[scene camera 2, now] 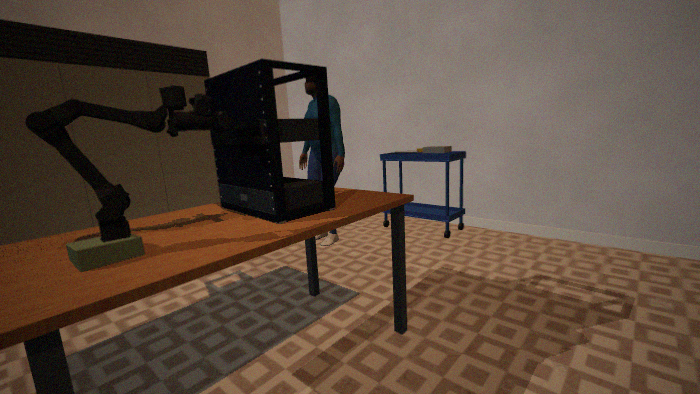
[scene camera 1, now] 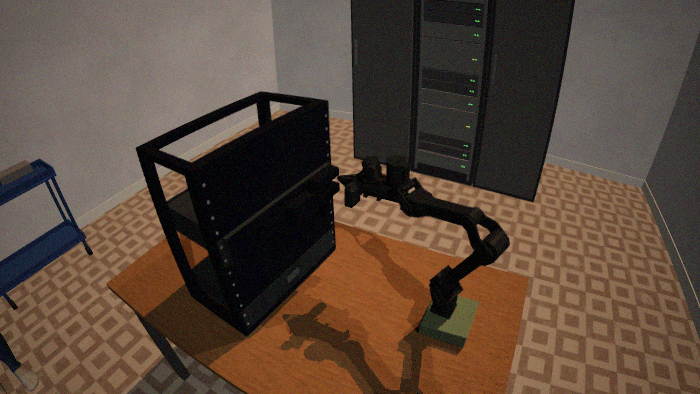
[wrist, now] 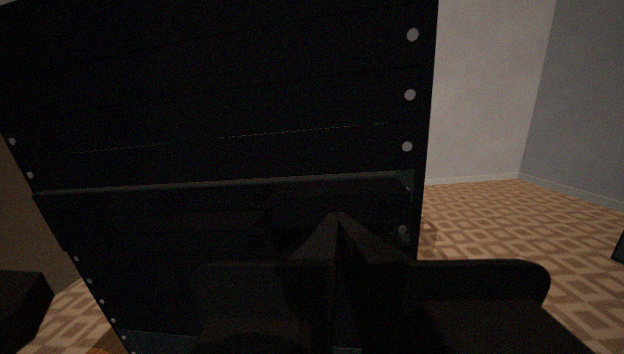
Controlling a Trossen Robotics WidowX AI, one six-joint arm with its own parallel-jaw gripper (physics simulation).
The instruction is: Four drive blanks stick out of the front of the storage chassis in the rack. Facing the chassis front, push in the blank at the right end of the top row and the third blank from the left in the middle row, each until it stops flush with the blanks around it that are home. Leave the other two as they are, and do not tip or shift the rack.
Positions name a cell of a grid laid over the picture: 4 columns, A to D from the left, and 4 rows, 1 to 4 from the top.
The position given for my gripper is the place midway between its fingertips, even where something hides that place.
My gripper shows in scene camera 2 (B2), in scene camera 1 (B2) and in the wrist view (C3). A black rack shows in scene camera 2 (B2), in scene camera 1 (B3) and in the wrist view (A3).
